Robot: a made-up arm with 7 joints.
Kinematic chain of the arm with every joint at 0, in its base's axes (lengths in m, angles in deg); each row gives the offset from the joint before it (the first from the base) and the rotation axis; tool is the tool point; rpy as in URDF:
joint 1: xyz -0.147 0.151 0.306 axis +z
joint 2: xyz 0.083 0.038 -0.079 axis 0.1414 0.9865 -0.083
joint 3: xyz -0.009 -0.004 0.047 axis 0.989 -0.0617 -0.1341
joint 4: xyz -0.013 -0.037 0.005 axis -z
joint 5: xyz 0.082 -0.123 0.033 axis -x
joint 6: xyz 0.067 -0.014 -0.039 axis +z
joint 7: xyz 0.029 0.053 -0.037 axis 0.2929 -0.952 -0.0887
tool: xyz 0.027 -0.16 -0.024 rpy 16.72 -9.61 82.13
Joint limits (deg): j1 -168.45..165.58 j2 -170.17..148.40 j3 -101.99..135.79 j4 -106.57..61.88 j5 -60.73..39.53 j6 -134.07..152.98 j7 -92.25..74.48
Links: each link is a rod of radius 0.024 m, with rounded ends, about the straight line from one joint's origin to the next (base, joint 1, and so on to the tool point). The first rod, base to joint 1, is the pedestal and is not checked.
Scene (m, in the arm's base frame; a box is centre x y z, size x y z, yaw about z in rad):
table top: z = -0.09
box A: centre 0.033 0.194 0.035 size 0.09 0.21 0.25 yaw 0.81
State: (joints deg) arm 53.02 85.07 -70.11 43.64 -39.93 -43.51 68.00
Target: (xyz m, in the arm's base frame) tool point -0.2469 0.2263 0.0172
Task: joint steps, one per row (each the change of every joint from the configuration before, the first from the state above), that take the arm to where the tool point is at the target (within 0.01 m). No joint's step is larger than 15 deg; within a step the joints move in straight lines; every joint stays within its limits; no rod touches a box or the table.
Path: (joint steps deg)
1: 12.78 -3.30 7.41 -3.97 5.13 1.34 1.30
2: 12.78 -3.31 7.41 -3.98 5.13 1.35 1.29
3: 12.77 -3.30 7.41 -3.97 5.13 1.34 1.30
4: 12.78 -3.30 7.41 -3.98 5.13 1.35 1.29
5: 12.78 -3.31 7.41 -3.97 5.13 1.34 1.30
6: 8.46 -6.89 12.71 -1.64 -8.97 13.07 0.00
7: 8.46 -6.89 12.71 -1.65 -8.98 13.06 0.00
8: 8.46 -6.90 12.72 -1.64 -8.98 13.07 0.00
9: -12.67 6.76 -5.35 -12.14 -3.90 3.16 0.00
10: -12.66 6.76 -5.35 -12.14 -3.91 3.17 0.00
11: -12.67 6.76 -5.34 -12.14 -3.90 3.16 0.00
12: -12.67 6.76 -5.35 -12.14 -3.91 3.16 0.00
13: -12.66 6.75 -5.34 -12.14 -3.90 3.16 0.00

